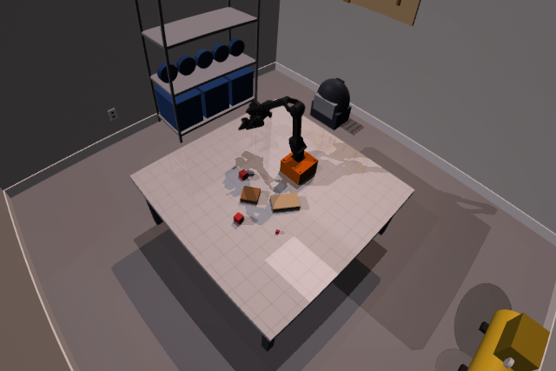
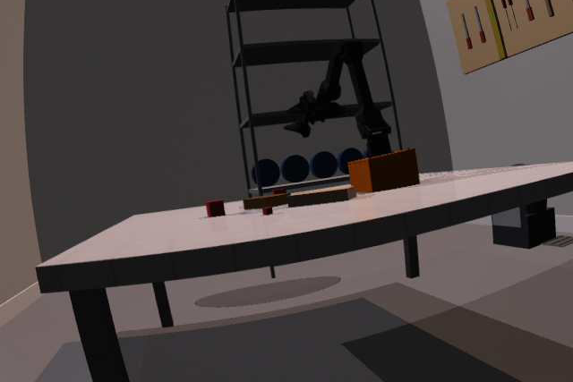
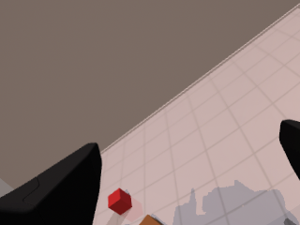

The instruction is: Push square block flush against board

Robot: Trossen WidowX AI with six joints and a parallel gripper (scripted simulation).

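Right now my gripper tip is 420 mm to the right of the flat wooden board and 260 mm above it. From my gripper tip the other things lie so: square block (260 mm to the left, 260 mm below, 130 mm ahead); then tiny red cube (540 mm to the left, 270 mm below, 160 mm ahead).
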